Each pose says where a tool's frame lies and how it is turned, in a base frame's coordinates. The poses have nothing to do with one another.
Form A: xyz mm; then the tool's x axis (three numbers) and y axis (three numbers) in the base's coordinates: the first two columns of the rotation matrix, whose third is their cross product.
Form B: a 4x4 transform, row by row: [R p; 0 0 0 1], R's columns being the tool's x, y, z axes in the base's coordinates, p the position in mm. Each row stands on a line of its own. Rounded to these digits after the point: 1 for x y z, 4 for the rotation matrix.
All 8 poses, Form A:
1: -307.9 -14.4 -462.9 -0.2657 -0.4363 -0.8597 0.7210 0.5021 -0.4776
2: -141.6 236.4 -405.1 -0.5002 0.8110 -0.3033 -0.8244 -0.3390 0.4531
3: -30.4 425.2 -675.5 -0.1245 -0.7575 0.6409 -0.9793 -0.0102 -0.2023
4: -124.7 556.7 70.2 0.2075 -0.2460 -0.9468 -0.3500 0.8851 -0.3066
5: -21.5 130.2 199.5 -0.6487 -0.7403 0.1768 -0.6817 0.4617 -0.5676
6: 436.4 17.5 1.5 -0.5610 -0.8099 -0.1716 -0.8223 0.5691 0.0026
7: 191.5 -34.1 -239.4 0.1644 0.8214 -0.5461 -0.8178 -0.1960 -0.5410
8: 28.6 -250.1 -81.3 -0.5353 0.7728 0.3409 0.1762 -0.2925 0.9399
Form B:
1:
-0.2657 0.7210 0.6400 -307.9
-0.4363 0.5021 -0.7467 -14.4
-0.8597 -0.4776 0.1812 -462.9
0 0 0 1

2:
-0.5002 -0.8244 0.2646 -141.6
0.8110 -0.3390 0.4767 236.4
-0.3033 0.4531 0.8382 -405.1
0 0 0 1

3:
-0.1245 -0.9793 0.1598 -30.4
-0.7575 -0.0102 -0.6528 425.2
0.6409 -0.2023 -0.7405 -675.5
0 0 0 1

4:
0.2075 -0.3500 0.9134 -124.7
-0.2460 0.8851 0.3950 556.7
-0.9468 -0.3066 0.0976 70.2
0 0 0 1

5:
-0.6487 -0.6817 0.3386 -21.5
-0.7403 0.4617 -0.4887 130.2
0.1768 -0.5676 -0.8042 199.5
0 0 0 1

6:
-0.5610 -0.8223 0.0956 436.4
-0.8099 0.5691 0.1426 17.5
-0.1716 0.0026 -0.9852 1.5
0 0 0 1

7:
0.1644 -0.8178 -0.5514 191.5
0.8214 -0.1960 0.5355 -34.1
-0.5461 -0.5410 0.6395 -239.4
0 0 0 1

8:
-0.5353 0.1762 0.8261 28.6
0.7728 -0.2925 0.5632 -250.1
0.3409 0.9399 0.0204 -81.3
0 0 0 1

